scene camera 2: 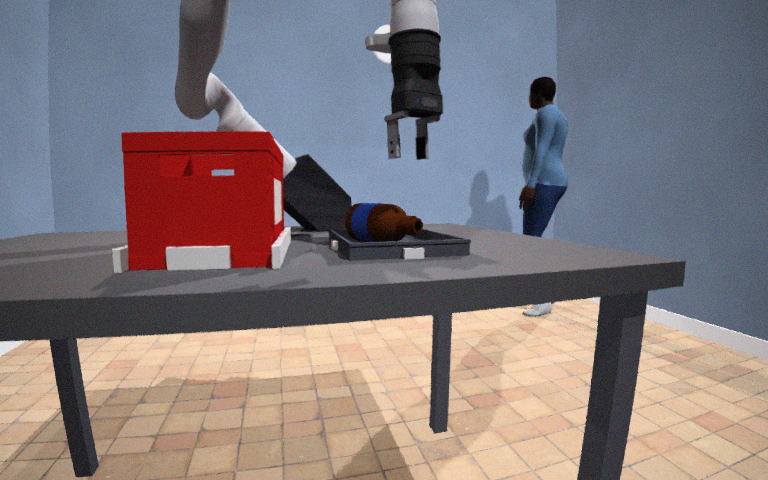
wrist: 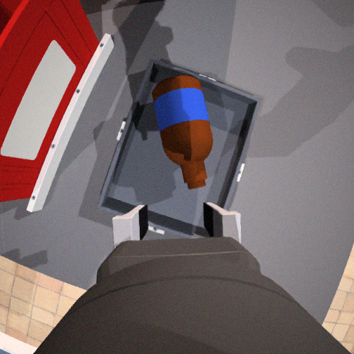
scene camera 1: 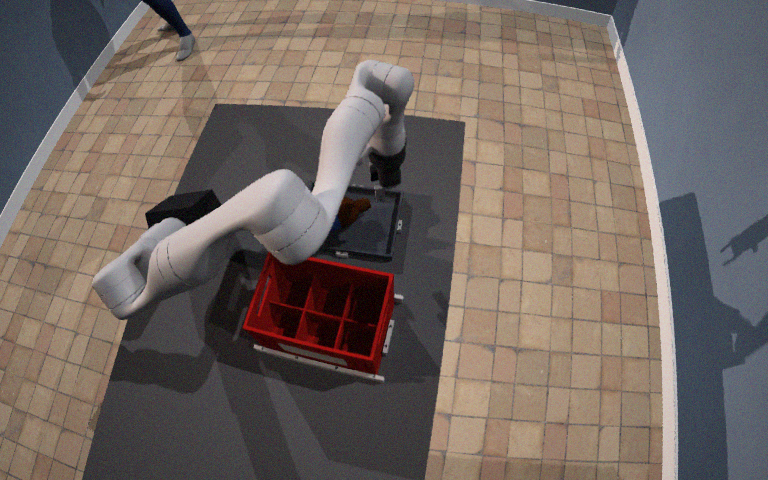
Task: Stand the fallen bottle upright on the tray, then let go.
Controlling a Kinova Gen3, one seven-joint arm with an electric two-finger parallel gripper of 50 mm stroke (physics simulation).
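Frame: origin at the arm's base, x ahead, y left, z up, level; centimetres.
Seen in the pictures: gripper, fingertip midpoint: (scene camera 2: 408, 158) (scene camera 1: 378, 189); arm's base at its link origin: (scene camera 2: 284, 173).
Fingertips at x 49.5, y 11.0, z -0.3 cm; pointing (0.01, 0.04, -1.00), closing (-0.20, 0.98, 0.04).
Note:
Pixels of each thing's middle, then the offset from my fingertips to it. Level surfaces: height alone.
- brown bottle at the middle of its body: (scene camera 2: 385, 223) (scene camera 1: 340, 212) dz -11.0, dx -9.9, dy +0.5 cm
- dark shallow tray at the middle of its body: (scene camera 2: 389, 240) (scene camera 1: 349, 218) dz -13.9, dx -7.9, dy +0.4 cm
- red crate at the middle of its body: (scene camera 2: 221, 200) (scene camera 1: 323, 315) dz -6.4, dx -12.1, dy -27.9 cm
- table at its surface level: dz -15.2 cm
A brown bottle (scene camera 1: 354, 208) (scene camera 2: 387, 222) (wrist: 187, 135) with a blue label lies on its side in the dark shallow tray (scene camera 1: 394, 226) (scene camera 2: 453, 246) (wrist: 248, 131). In the wrist view its neck points down toward the fingers. In scene camera 1 the arm hides its base end. My gripper (scene camera 2: 407, 152) (wrist: 175, 215) is open and empty. It hangs pointing down, well above the tray and the bottle, touching neither. In scene camera 1 the fingertips are small and partly hidden.
A red crate (scene camera 1: 317, 352) (scene camera 2: 198, 209) (wrist: 70, 25) with six compartments stands beside the tray, with white strips (scene camera 1: 317, 363) (wrist: 70, 121) along its foot. A black block (scene camera 1: 184, 207) (scene camera 2: 317, 195) stands behind. A person (scene camera 2: 546, 152) stands beyond the table (scene camera 2: 594, 266).

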